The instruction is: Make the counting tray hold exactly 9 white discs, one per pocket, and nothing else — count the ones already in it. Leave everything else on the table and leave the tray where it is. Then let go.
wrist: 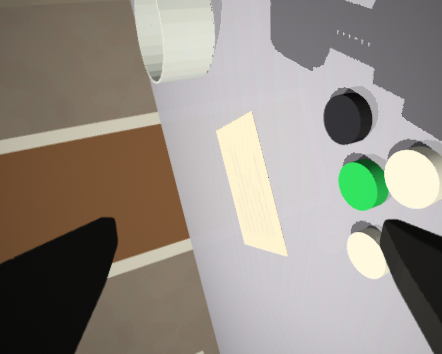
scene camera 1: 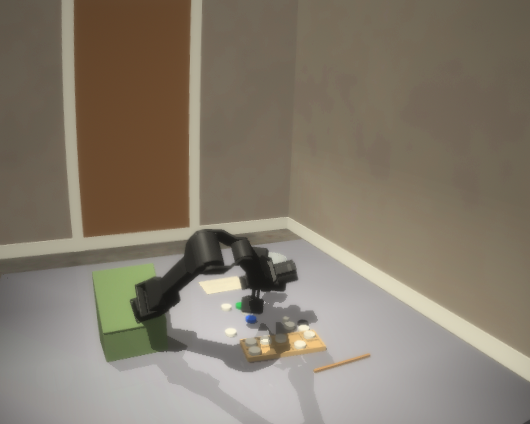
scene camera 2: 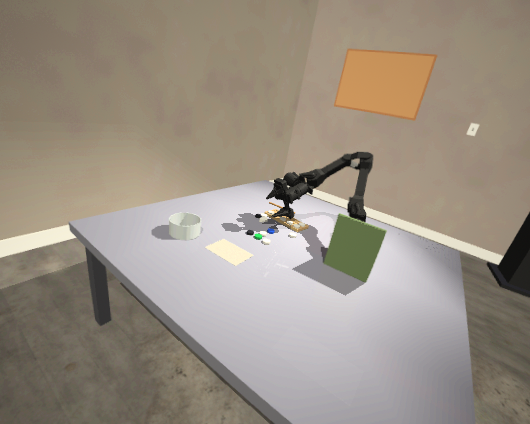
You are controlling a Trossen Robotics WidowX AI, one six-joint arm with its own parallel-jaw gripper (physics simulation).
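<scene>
The wooden counting tray [scene camera 1: 290,354] [scene camera 2: 302,228] holds several white discs, among them one disc [scene camera 1: 300,344] near its front edge; the arm's shadow makes an exact count unclear. Loose white discs lie on the table: one disc [scene camera 1: 230,332] [scene camera 2: 292,235] left of the tray in scene camera 1, another disc [scene camera 1: 226,307] [scene camera 2: 266,241] farther back, and a larger-looking disc [wrist: 412,179] beside the green disc [scene camera 1: 239,305] [scene camera 2: 258,236] [wrist: 358,185]. My gripper [scene camera 2: 274,206] [wrist: 248,231] is wide open and empty, tilted above the table near the tray.
A blue disc [scene camera 1: 250,319] [scene camera 2: 271,231] and a black disc [scene camera 2: 250,232] [wrist: 342,119] lie near the green one. Another black disc [scene camera 2: 258,216] is behind the tray. A cream card [scene camera 1: 220,285] [scene camera 2: 229,251] [wrist: 250,190], white bowl [scene camera 2: 185,230] [wrist: 187,45], green block [scene camera 1: 125,300] [scene camera 2: 355,247] and stick [scene camera 1: 342,363] are around.
</scene>
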